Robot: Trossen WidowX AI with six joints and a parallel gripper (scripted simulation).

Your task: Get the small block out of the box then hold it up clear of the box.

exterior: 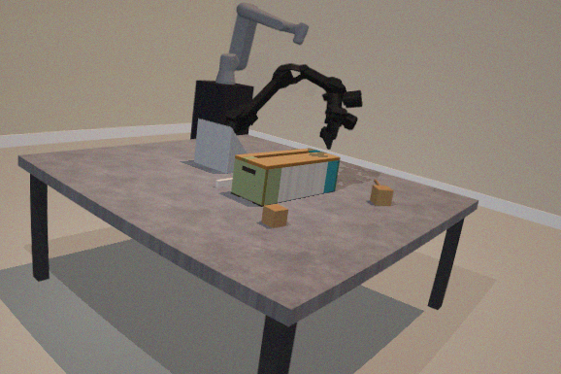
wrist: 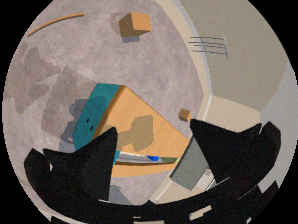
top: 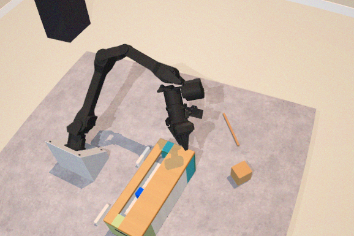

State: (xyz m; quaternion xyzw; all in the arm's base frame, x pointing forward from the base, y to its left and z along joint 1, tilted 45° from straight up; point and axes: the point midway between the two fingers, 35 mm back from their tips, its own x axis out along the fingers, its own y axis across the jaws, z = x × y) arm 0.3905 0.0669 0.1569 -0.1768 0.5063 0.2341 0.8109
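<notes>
Right now the small blue block is 19 cm to the right of my gripper tip, 9 cm below it and 8 cm behind it. Round my gripper tip: thin orange stick 27 cm to the left, 17 cm below, 9 cm ahead; orange cube 20 cm ahead, 15 cm below, 6 cm to the left; box 16 cm to the right, 11 cm below, 9 cm behind.
</notes>
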